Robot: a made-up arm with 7 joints.
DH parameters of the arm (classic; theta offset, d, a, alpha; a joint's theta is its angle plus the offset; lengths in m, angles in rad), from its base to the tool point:
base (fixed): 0 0 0 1.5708
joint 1: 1.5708 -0.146 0 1.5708
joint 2: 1.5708 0 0 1.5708
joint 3: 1.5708 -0.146 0 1.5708
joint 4: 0 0 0 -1.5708
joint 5: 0 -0.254 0 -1.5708
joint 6: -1.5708 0 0 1.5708
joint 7: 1.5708 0 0 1.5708
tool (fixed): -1.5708 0 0 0
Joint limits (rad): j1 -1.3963..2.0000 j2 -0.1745..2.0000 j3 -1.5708..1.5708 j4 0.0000..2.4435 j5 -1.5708..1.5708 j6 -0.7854..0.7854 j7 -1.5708..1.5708
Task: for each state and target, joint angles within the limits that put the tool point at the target. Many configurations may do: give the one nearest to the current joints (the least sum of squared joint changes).
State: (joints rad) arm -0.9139 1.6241 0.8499 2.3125 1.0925 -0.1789 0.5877
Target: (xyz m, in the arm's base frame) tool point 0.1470 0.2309 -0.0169
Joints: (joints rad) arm -1.1321 0.6540 1.0757 2.4416 1.0925 -0.1789 0.5877
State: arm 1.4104 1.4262 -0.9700 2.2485 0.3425 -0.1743 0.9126
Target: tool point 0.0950 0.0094 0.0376
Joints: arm 1.3890 0.8684 -1.2334 2.4417 0.3425 -0.1743 0.9126
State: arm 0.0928 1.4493 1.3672 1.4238 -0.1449 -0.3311 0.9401
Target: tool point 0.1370 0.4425 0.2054
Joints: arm -0.3730 1.9261 1.1659 0.5549 -0.1449 -0.3311 0.9401
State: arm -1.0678 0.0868 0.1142 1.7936 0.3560 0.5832 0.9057
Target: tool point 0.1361 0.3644 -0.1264
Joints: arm -0.6722 0.5917 0.7524 1.6198 0.3560 0.5832 0.9057
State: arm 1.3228 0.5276 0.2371 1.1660 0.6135 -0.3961 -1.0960
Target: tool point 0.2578 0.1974 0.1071
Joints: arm 0.8271 0.4080 0.0026 1.6418 0.6135 -0.3961 -1.0960
